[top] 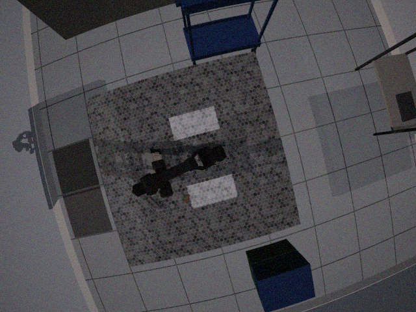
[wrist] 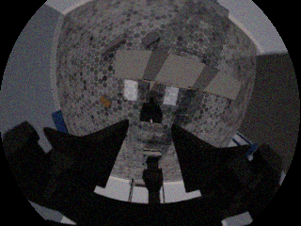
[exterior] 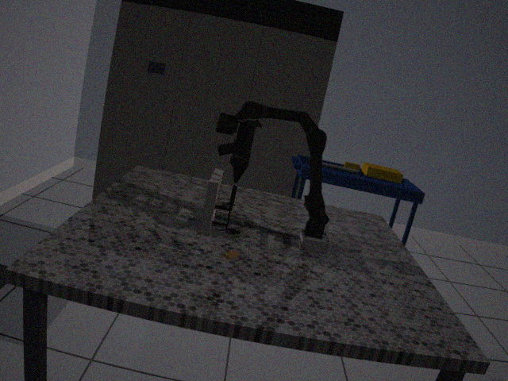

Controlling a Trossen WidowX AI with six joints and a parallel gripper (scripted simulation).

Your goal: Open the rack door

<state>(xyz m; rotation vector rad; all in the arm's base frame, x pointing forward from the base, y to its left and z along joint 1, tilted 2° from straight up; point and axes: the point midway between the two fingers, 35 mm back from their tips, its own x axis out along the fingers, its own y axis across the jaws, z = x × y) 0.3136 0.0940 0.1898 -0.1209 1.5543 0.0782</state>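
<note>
The dark handle is 9 cm below my gripper tip and 1 cm behind it. Also, from my gripper tip: orange piece 20 cm below, 19 cm to the left, 6 cm behind.
</note>
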